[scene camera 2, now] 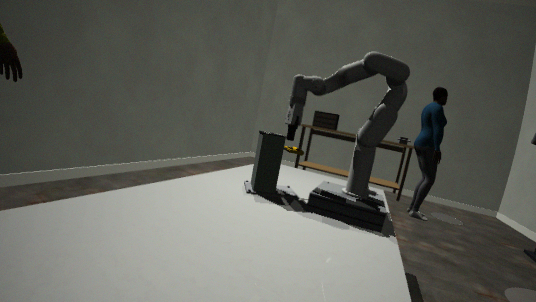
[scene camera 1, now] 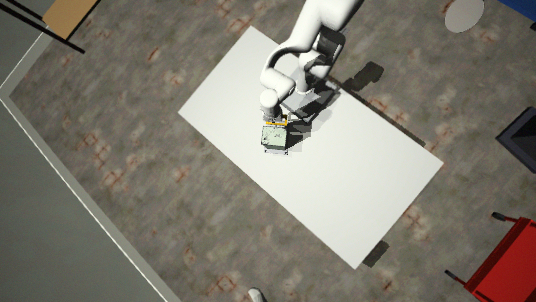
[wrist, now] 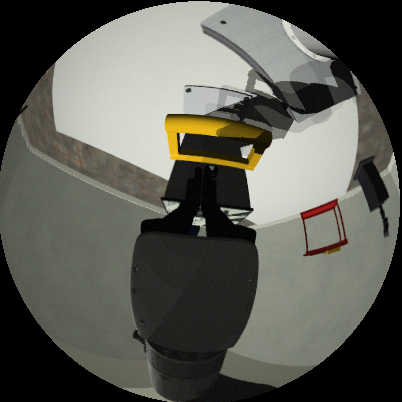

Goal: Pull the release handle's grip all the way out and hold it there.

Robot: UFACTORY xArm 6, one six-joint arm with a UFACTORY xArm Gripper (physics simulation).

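Observation:
The release handle is a dark upright box (scene camera 1: 274, 137) (scene camera 2: 268, 162) (wrist: 233, 187) on a pale foot plate, with a yellow grip (scene camera 1: 276, 123) (scene camera 2: 293, 149) (wrist: 216, 125) sticking out of its side toward the arm's base. The grip is a level rectangular loop; a gap shows between its outer bar and the box. My gripper (scene camera 2: 291, 138) (wrist: 202, 175) points down, shut and empty. In scene camera 2 its tips are just above the grip, beside the box's top. In scene camera 1 the wrist hides the fingers. Contact with the grip or box cannot be told.
The white table (scene camera 1: 330, 195) (scene camera 2: 175, 240) carries the box and the arm's base block (scene camera 2: 345, 212) (wrist: 245, 37), which stands close on the grip's side. A workbench (scene camera 2: 345, 134) and a person in blue (scene camera 2: 429, 130) are behind. A red cart (scene camera 1: 512, 267) stands off the table.

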